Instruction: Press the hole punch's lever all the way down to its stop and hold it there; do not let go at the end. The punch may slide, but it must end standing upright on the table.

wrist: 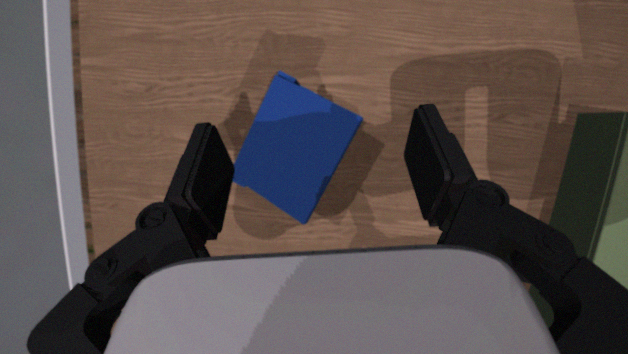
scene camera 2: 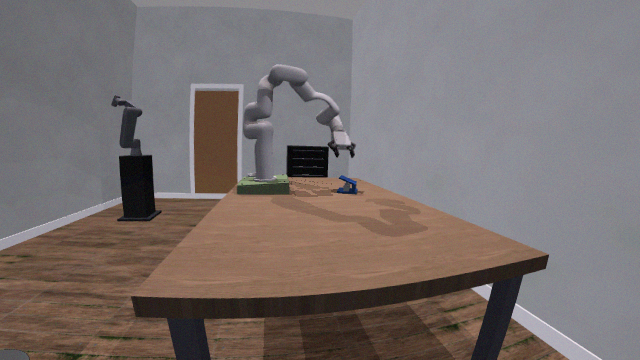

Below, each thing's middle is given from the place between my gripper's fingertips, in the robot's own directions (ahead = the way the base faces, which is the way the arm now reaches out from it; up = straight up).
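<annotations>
I see the blue lever (wrist: 298,138), and counted from my hand it is 20 mm to the left of it, 30 mm ahead of it and 130 mm below it.
</annotations>
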